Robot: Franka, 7 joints.
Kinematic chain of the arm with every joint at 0, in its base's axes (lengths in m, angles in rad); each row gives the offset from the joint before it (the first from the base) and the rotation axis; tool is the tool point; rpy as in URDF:
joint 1: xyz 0 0 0.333 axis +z
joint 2: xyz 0 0 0 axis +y
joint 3: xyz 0 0 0.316 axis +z
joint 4: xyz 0.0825 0 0 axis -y
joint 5: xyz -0.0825 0 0.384 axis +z
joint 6: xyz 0 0 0 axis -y
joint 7: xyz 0.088 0 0 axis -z
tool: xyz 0 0 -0.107 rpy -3.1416 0 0
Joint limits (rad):
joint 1: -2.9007..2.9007
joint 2: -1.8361..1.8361
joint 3: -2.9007..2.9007
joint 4: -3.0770..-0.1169
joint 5: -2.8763..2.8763
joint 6: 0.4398..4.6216
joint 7: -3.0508..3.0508
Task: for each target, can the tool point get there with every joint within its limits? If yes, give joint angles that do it. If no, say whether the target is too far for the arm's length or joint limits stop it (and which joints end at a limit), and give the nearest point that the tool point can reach.
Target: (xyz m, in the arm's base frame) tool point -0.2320 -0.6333 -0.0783
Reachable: yes | joints -1.9346 1.5474 -0.1316 -1.1644 -0.5572 3.5291 2.3816
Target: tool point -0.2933 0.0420 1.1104
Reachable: yes | joints -0.6871 -0.5708 -0.9783 -0.5491 1.8930 1.7422 0.4861
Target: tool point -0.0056 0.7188 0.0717
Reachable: yes | joints 2.2976 1.4431 -0.9215 -1.3716 -1.7073 2.2701 0.8583
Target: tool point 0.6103 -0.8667 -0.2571
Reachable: no: too far | nearest point 0.4316 -0.6129 -0.0843 | short by 0.355 m
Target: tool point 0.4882 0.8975 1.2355
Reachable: no: too far | nearest point 0.3072 0.5648 0.9010 | short by 0.505 m
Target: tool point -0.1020 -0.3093 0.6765
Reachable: yes | joints -0.2852 -1.5508 -0.9001 -2.2668 -2.3367 3.1828 0.4960
